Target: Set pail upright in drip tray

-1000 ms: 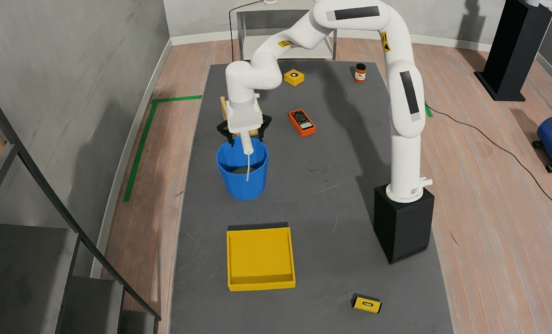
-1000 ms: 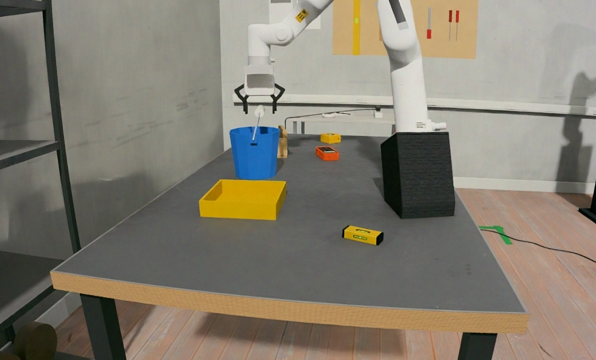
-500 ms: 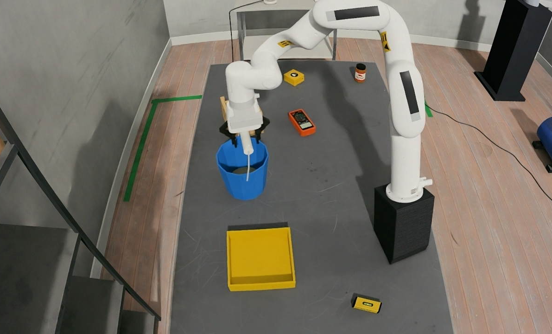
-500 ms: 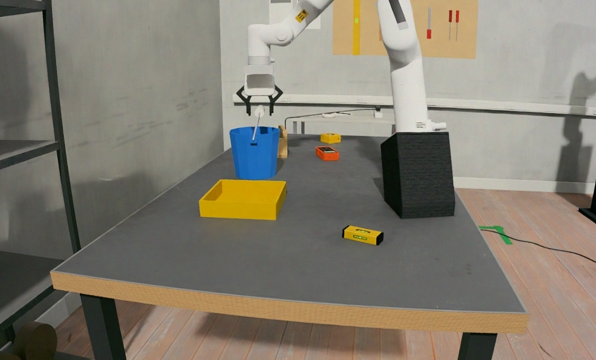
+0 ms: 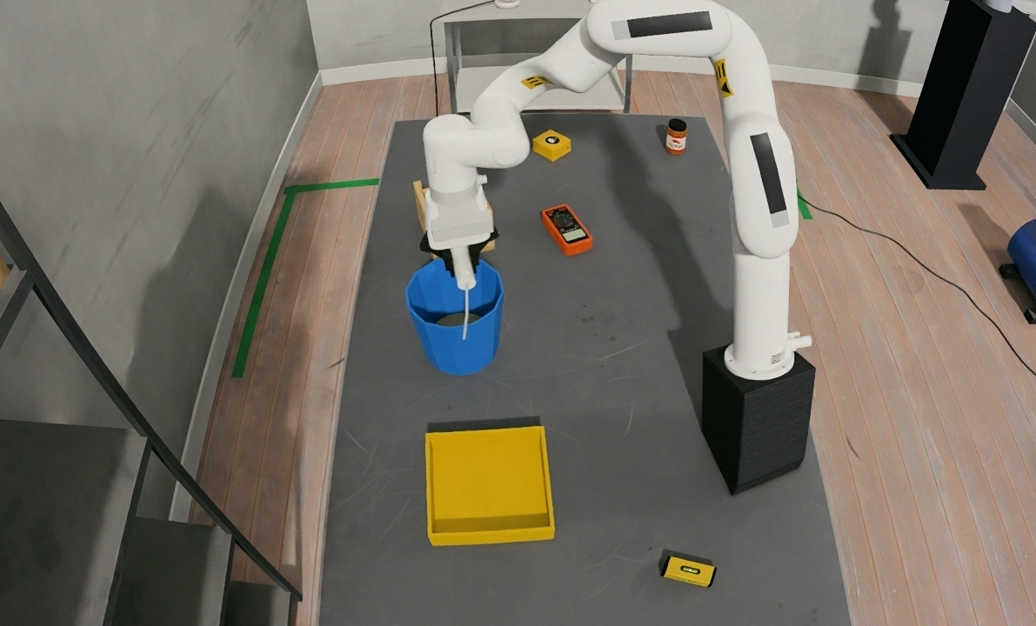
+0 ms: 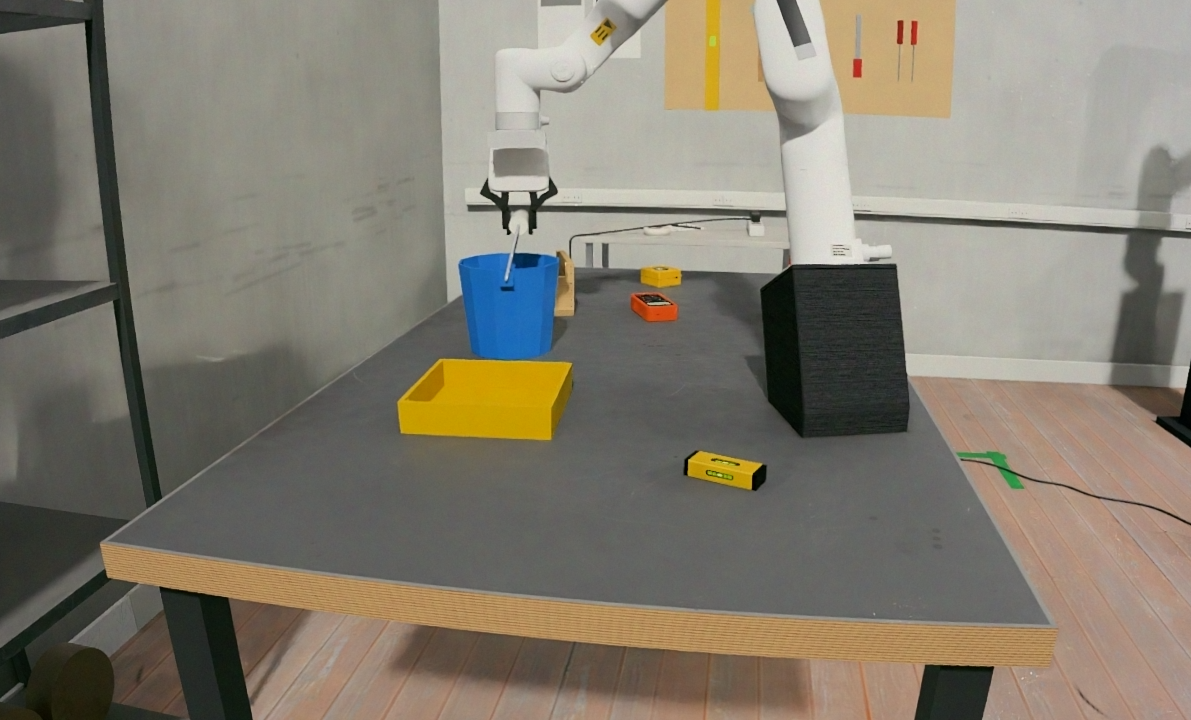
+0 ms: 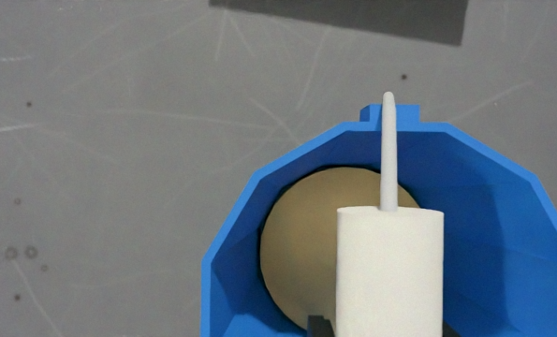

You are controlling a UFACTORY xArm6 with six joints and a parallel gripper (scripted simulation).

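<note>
Right now the blue pail is 10 mm ahead of my hand and 90 mm below it. Round my hand: white bail handle 10 mm ahead, 30 mm below; wooden crate 30 mm ahead, 320 mm to the right, 180 mm below; yellow drip tray 20 mm behind, 320 mm to the left, 210 mm below.
</note>
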